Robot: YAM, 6 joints.
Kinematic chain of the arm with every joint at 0, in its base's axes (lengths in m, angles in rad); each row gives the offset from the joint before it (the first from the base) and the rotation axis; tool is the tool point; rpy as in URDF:
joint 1: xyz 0 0 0.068 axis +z
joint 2: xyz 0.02 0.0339 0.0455 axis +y
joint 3: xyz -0.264 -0.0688 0 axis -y
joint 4: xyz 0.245 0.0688 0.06 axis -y
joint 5: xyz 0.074 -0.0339 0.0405 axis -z
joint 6: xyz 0.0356 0 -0.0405 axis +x
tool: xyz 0 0 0 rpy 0 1.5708 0
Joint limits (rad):
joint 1: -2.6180..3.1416
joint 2: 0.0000..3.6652
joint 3: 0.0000..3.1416
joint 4: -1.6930..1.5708
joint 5: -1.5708..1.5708
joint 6: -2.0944..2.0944
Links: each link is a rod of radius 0.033 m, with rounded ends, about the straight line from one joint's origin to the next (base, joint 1, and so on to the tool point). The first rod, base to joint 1, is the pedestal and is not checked.
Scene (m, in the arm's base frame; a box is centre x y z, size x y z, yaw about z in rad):
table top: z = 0
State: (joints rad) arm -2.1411 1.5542 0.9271 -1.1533 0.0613 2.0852
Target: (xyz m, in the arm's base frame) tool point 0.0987 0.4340 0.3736
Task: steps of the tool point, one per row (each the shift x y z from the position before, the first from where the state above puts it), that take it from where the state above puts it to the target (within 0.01 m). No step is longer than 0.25 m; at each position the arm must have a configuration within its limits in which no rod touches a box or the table.
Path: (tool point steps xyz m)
1: 0.0058 -0.0154 0.1132
2: 0.0352 0.0417 0.1220
3: 0.0554 0.1048 0.0960
4: 0.0595 0.1558 0.0373
5: 0.0463 0.1775 -0.0430
6: 0.0206 0.1590 -0.1270

